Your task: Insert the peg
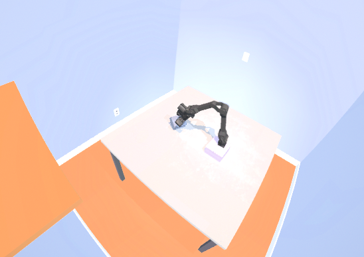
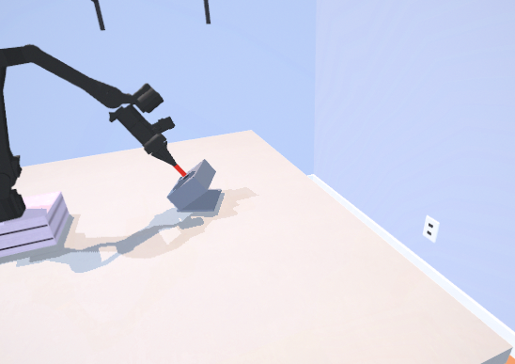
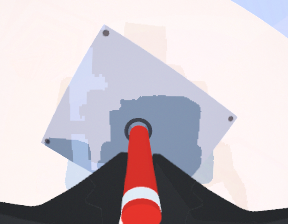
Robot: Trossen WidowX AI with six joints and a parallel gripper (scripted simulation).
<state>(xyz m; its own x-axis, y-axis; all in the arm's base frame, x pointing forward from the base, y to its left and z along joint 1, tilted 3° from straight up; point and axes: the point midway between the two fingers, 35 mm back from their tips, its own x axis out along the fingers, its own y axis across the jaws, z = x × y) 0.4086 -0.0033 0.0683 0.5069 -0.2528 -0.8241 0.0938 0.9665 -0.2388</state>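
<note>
The sloped panel is 60 mm below my gripper tip, 40 mm ahead of it and 20 mm to the right of it. Round my gripper tip: red round peg: 10 mm behind, 10 mm above.
</note>
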